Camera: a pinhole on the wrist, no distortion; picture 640 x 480 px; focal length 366.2 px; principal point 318.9 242.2 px. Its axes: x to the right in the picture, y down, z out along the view. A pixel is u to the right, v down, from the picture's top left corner.
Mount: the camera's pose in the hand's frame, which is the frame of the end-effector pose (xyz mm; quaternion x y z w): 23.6 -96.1 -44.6 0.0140 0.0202 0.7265 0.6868
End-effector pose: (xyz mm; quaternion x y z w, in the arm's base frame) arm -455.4 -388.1 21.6 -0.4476 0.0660 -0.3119 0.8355
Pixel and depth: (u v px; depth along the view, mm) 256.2 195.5 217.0
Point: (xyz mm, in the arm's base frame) -397.8 -356.6 235.5
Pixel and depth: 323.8 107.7 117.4
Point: -412.4 -416.9 147.2
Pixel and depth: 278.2 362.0 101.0
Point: -485.9 -388.7 140.5
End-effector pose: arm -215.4 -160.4 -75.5 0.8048 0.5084 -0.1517 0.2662
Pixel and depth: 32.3 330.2 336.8
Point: -542.9 -230.1 -402.7
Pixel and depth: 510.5 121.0 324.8
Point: -73.9 -247.0 -345.2
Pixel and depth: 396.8 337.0 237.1
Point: -265.0 -279.4 -231.6
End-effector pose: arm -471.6 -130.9 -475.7 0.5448 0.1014 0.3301 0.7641
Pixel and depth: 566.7 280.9 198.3
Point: -404.3 -238.3 -380.7
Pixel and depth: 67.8 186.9 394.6
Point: -61.5 -393.4 -640.1
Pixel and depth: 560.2 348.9 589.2
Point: -409.8 -584.1 -33.7
